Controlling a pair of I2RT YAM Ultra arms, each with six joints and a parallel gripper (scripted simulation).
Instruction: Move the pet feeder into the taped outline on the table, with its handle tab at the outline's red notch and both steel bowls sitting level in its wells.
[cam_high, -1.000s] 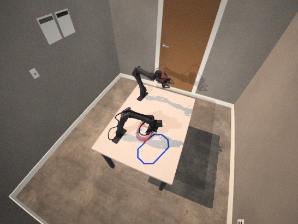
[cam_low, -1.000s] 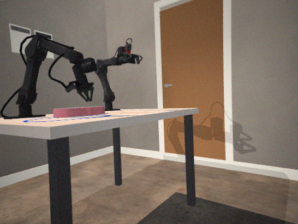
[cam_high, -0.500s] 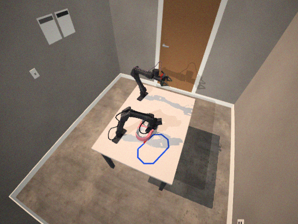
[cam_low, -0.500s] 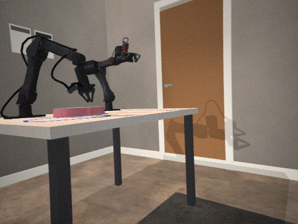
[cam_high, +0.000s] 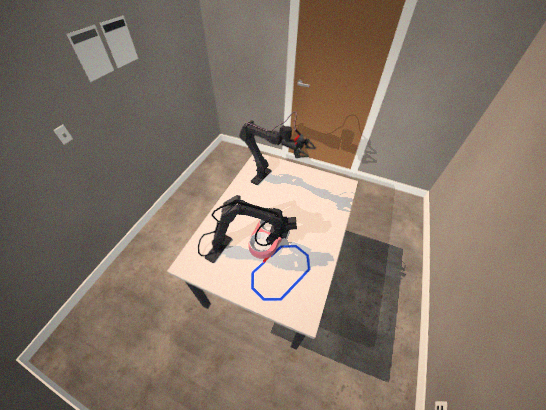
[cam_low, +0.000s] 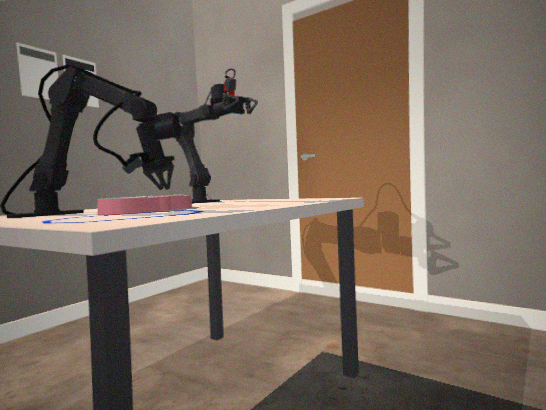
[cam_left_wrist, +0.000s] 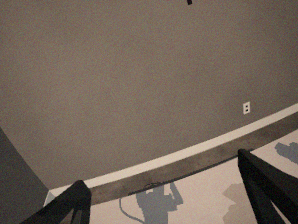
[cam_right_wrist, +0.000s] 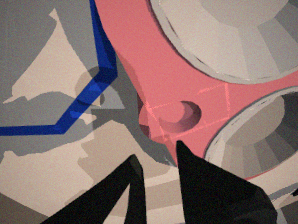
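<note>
My right hand is 80 mm past the pet feeder and 50 mm above it. The rest, counted from my right hand: blue taped outline: 190 mm to the right, 80 mm below, 70 mm ahead.
</note>
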